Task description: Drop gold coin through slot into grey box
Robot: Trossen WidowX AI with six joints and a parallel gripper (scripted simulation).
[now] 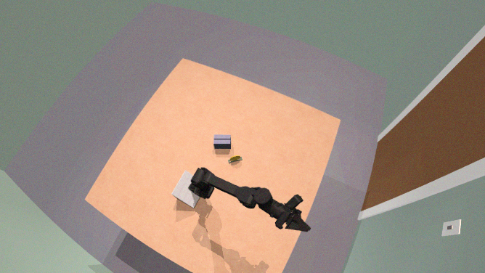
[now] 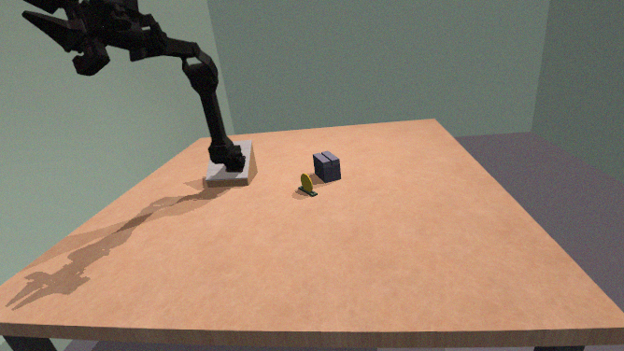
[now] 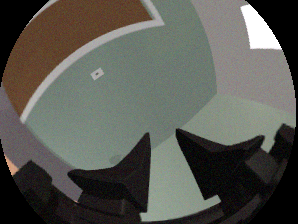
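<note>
The gold coin lies 280 mm ahead of my gripper tip, 470 mm to the left of it and 530 mm below it.
</note>
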